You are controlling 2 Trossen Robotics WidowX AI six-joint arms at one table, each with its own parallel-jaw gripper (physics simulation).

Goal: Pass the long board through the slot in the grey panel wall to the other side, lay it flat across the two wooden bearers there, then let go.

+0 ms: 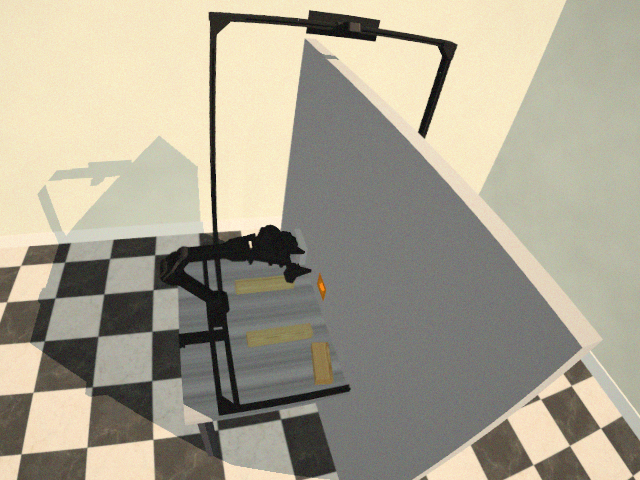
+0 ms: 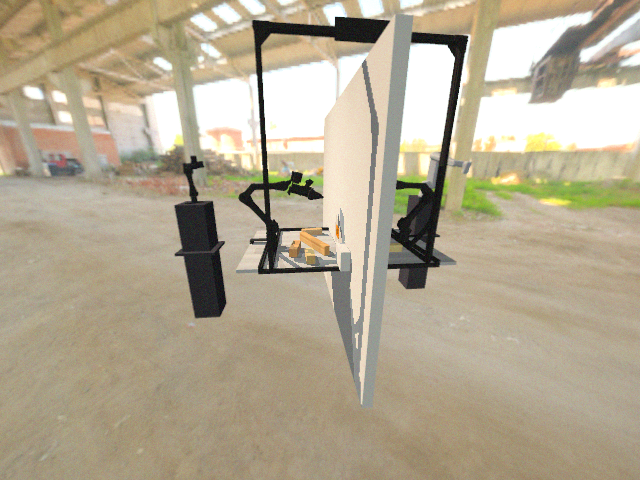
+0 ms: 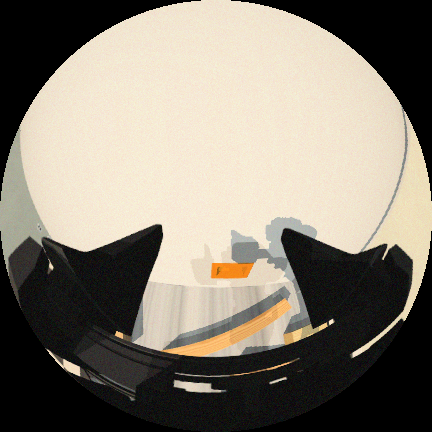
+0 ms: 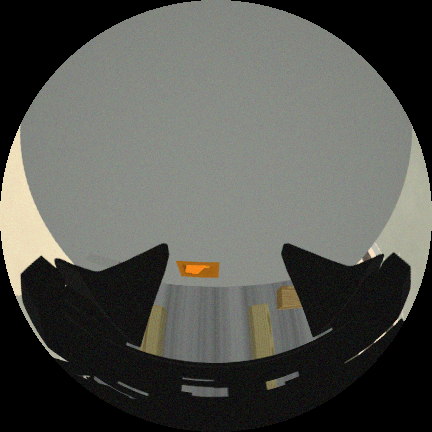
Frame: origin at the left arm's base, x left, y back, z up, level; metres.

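Seen in the pictures: left gripper, fingertip midpoint: [image 2: 322, 196] [image 3: 224, 232]; right gripper, fingertip midpoint: [image 1: 307, 261] [image 4: 227, 250]; right arm's base, link origin: [image 1: 217, 320] [image 2: 403, 239].
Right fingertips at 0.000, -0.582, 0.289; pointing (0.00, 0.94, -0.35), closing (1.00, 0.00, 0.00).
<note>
Pixels of each thing's top centre, then the offset from my right fingertips to it, as dx, dy, dz. "spot": a spot on its surface instead.
- long board, top centre: [image 3: 229, 337] [image 2: 313, 238] -0.039, +0.309, -0.250
- orange-rimmed slot, surface spot: [image 4: 214, 270] [image 1: 323, 293] spot: -0.006, +0.098, -0.206
- wooden block, top centre: [image 4: 304, 293] [image 1: 322, 360] +0.254, +0.026, -0.271
- brown block, top centre: [image 3: 270, 372] [image 2: 295, 244] -0.127, +0.428, -0.259
- yellowish block, top centre: [image 3: 311, 330] [image 2: 309, 251] -0.258, +0.347, -0.259
The long board [image 2: 315, 242] [image 3: 220, 341] lies at a slant on the table on the left arm's side of the panel wall [image 1: 413, 258] [image 2: 348, 155] [image 3: 200, 125] [image 4: 215, 125]. The orange-rimmed slot [image 1: 323, 295] [image 2: 337, 230] [image 3: 232, 270] [image 4: 214, 270] is low in the panel. Two pale wooden bearers, one [image 1: 261, 285] [image 4: 156, 327] and another [image 1: 279, 335] [image 4: 259, 325], lie apart on the other side. My left gripper [image 2: 318, 195] [image 3: 224, 232] is open and empty, above the board and facing the panel. My right gripper [image 1: 307, 260] [image 4: 227, 250] is open and empty, above the bearers near the panel.
On the right arm's side, a wooden block [image 1: 322, 363] [image 4: 286, 298] lies beside the bearers, close to the panel. On the board's side, a brown block [image 2: 294, 248] and a yellowish block [image 2: 310, 256] lie near the board. A black frame [image 1: 212, 129] [image 2: 262, 118] stands around the table.
</note>
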